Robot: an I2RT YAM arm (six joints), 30 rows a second.
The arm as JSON. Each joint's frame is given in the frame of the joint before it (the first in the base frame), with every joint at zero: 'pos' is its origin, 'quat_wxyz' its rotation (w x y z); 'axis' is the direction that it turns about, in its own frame. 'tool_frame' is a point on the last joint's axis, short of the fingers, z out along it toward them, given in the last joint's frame.
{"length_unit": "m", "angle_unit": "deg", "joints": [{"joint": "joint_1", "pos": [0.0, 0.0, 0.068], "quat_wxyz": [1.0, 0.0, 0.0, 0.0], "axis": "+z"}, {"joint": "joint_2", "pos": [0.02, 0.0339, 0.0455], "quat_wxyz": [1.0, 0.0, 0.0, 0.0], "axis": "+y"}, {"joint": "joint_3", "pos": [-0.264, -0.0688, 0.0], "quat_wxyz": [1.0, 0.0, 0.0, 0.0], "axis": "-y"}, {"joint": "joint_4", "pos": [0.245, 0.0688, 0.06], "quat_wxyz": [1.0, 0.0, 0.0, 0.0], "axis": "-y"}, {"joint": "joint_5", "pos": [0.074, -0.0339, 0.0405], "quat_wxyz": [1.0, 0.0, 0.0, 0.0], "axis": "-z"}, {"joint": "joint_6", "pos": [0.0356, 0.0, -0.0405], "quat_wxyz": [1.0, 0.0, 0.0, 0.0], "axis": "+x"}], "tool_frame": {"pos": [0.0, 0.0, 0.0], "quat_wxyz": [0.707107, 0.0, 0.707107, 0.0]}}
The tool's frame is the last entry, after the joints.
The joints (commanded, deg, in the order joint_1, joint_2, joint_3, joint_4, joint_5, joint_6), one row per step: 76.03, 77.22, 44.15, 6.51, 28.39, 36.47; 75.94, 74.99, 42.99, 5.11, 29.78, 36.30; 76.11, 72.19, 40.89, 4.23, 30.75, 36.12; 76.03, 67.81, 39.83, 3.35, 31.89, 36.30; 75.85, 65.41, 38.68, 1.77, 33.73, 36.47; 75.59, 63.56, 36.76, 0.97, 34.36, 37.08; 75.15, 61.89, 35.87, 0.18, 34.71, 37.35; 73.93, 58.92, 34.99, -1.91, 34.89, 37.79; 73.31, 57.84, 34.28, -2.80, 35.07, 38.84; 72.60, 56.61, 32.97, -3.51, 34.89, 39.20; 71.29, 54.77, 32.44, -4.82, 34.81, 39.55; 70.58, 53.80, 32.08, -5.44, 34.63, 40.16; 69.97, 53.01, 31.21, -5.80, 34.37, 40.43; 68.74, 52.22, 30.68, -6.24, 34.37, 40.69; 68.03, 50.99, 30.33, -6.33, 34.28, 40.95; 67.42, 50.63, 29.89, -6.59, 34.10, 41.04
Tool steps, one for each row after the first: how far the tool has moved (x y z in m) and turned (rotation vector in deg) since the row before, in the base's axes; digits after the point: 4 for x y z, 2 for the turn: -0.0010, -0.0092, 0.0016, -0.58, -0.64, -1.26; -0.0031, -0.0114, -0.0009, -0.40, -0.50, -0.62; -0.0023, -0.0132, 0.0113, 2.37, -0.96, -1.17; -0.0007, -0.0099, 0.0007, -0.39, -0.56, -1.91; -0.0008, -0.0088, -0.0053, -0.47, 0.31, -1.05; 0.0003, -0.0067, -0.0001, 0.15, 0.01, -0.85; 0.0020, -0.0115, 0.0023, 0.31, 0.17, -1.54; 0.0011, -0.0052, -0.0018, 0.27, 0.64, -1.16; 0.0008, -0.0062, -0.0047, -0.46, 0.50, -0.68; 0.0025, -0.0077, 0.0009, 0.28, 0.22, -1.37; 0.0012, -0.0041, 0.0000, 0.49, 0.39, -0.78; 0.0007, -0.0040, -0.0033, -0.16, 0.40, -0.48; 0.0029, -0.0046, -0.0014, 0.04, 0.19, -1.33; 0.0009, -0.0042, 0.0016, 0.96, -0.13, -0.73; 0.0012, -0.0024, -0.0020, -0.21, 0.25, -0.48
